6 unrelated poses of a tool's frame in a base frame.
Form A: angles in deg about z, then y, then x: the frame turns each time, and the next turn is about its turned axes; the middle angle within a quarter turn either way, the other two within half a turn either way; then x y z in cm.
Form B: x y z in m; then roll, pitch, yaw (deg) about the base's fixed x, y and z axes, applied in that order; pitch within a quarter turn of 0, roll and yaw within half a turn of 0. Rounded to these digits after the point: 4 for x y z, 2 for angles.
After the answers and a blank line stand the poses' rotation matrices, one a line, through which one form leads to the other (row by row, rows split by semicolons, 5 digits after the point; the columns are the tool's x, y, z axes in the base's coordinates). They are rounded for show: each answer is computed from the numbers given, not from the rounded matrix.
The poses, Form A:
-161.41, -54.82, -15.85, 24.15, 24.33, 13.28
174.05, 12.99, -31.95, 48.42, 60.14, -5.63
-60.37, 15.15, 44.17, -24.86, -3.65, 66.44
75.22, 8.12, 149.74, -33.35, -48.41, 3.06
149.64, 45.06, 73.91, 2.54, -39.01, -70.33
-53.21, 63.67, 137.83, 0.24, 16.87, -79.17
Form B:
0.2415, 0.2433, 0.1328, -15.85, -54.82, -161.41
0.4842, 0.6014, -0.0563, -31.95, 12.99, 174.05
-0.2486, -0.0365, 0.6644, 44.17, 15.15, -60.37
-0.3335, -0.4841, 0.0306, 149.74, 8.12, 75.22
0.0254, -0.3901, -0.7033, 73.91, 45.06, 149.64
0.0024, 0.1687, -0.7917, 137.83, 63.67, -53.21

-0.54609 0.09509 0.83232; -0.18367 -0.98295 -0.00821; 0.81735 -0.15736 0.55424
-0.96916 0.03035 -0.24456; 0.10101 -0.85627 -0.50656; -0.22478 -0.51564 0.82680
0.47721 0.71351 -0.51300; -0.83903 0.19633 -0.50744; -0.26135 0.67257 0.69235
0.25255 0.85333 0.45613; 0.95722 -0.15153 -0.24652; -0.14125 0.49887 -0.85509
-0.60950 -0.72693 0.31636; 0.35702 0.10461 0.92822; -0.70785 0.67870 0.19577
0.26563 -0.23321 -0.93544; -0.35520 -0.92572 0.12992; -0.89625 0.29776 -0.32873

